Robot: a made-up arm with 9 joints.
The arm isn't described. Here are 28 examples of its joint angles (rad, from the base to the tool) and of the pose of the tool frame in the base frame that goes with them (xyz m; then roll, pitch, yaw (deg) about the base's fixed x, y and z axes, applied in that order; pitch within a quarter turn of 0, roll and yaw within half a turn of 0).
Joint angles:
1: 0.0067 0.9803 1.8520 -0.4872 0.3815 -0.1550 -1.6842 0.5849 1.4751
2: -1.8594 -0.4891 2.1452 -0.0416 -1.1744 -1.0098 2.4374 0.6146 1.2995
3: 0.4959 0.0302 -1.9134 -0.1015 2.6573 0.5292 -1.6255 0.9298 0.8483
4: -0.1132 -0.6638 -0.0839 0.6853 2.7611 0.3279 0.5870 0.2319 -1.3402
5: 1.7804 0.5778 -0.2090 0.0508 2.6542 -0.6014 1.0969 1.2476 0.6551
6: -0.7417 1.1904 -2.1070 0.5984 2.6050 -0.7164 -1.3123 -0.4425 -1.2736
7: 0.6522 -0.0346 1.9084 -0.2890 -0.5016 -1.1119 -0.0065 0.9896 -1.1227
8: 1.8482 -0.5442 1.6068 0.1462 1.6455 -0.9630 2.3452 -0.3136 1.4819
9: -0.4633 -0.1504 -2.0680 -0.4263 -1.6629 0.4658 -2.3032 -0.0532 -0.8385
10: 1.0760 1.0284 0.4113 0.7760 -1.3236 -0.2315 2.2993 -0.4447 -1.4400
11: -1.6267 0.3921 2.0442 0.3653 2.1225 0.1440 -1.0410 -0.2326 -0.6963
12: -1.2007 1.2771 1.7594 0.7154 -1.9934 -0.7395 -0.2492 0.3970 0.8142
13: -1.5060 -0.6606 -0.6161 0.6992 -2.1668 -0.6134 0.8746 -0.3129 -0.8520
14: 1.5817 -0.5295 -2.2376 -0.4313 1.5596 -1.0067 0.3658 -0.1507 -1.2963
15: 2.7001 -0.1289 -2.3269 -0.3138 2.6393 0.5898 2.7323 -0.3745 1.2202
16: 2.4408 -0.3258 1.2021 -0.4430 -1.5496 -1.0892 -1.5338 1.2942 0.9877
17: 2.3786 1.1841 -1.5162 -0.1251 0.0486 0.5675 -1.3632 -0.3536 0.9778
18: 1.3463 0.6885 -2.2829 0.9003 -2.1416 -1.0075 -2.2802 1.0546 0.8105
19: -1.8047 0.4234 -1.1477 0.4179 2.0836 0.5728 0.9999 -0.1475 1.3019
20: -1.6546 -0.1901 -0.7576 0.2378 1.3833 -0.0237 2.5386 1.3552 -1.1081
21: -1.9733 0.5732 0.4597 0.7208 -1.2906 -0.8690 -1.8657 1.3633 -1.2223
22: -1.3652 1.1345 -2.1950 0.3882 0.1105 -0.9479 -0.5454 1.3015 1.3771
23: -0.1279 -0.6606 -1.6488 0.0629 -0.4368 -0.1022 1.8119 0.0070 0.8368
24: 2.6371 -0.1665 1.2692 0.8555 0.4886 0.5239 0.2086 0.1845 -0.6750
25: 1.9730 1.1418 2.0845 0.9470 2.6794 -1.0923 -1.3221 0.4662 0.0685
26: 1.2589 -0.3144 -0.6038 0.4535 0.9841 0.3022 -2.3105 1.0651 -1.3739
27: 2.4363 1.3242 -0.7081 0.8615 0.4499 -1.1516 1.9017 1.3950 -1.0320
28: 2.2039 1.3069 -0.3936 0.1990 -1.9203 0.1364 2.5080 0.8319 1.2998
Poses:
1: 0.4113 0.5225 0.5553 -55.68 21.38 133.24
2: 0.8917 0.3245 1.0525 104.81 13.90 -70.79
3: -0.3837 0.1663 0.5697 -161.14 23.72 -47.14
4: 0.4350 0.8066 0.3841 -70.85 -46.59 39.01
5: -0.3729 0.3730 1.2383 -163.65 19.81 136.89
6: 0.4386 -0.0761 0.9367 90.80 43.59 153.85
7: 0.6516 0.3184 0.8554 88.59 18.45 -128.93
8: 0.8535 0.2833 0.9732 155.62 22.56 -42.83
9: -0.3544 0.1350 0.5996 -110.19 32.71 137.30
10: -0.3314 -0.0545 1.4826 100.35 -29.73 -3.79
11: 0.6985 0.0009 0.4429 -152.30 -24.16 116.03
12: 0.2610 0.7578 0.2828 169.75 -47.53 147.49
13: 0.0341 0.4809 0.0511 -36.26 -28.86 28.27
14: -0.1753 0.6278 0.5513 147.08 -64.36 -145.70
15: -0.2830 0.2038 1.0908 -173.55 -9.71 37.60
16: 0.8065 0.0057 0.8323 -30.86 1.67 -178.71
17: -0.1827 0.3335 0.5272 39.21 48.77 -14.74
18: 0.2573 -0.1412 0.3534 19.56 -58.52 67.02
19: -0.3387 -0.2073 0.7965 -165.46 -10.83 10.24
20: 0.0670 -0.0384 0.3683 -75.31 -11.55 -32.54
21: 0.0388 0.2629 0.0729 3.07 46.89 -92.74
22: 0.3036 0.1700 0.7046 -37.32 34.32 -24.60
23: -0.1220 0.3500 0.9810 154.22 -16.82 -137.97
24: 0.4518 0.0136 0.8494 152.68 -23.60 -94.07
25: 0.3982 -0.3630 1.2266 119.50 74.87 41.68
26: 0.0921 0.4130 1.0594 29.95 -20.32 10.94
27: -0.0500 0.1095 0.3582 175.35 -34.63 -26.44
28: -0.7255 -0.0133 0.7542 125.28 14.85 96.41
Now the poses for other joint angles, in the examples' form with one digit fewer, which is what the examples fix.
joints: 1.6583 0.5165 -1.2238 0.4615 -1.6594 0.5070 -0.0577 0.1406 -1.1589
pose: -0.416 -0.134 0.752 173.9 1.4 13.3
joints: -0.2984 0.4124 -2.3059 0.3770 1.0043 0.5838 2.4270 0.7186 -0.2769
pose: -0.123 -0.016 0.629 30.4 13.5 111.6
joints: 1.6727 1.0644 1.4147 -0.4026 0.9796 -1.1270 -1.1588 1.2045 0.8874
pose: 0.128 0.386 1.236 -52.2 -37.9 53.1
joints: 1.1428 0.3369 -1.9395 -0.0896 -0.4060 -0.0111 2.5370 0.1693 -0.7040
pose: -0.201 -0.134 0.606 -174.4 -27.8 -71.6
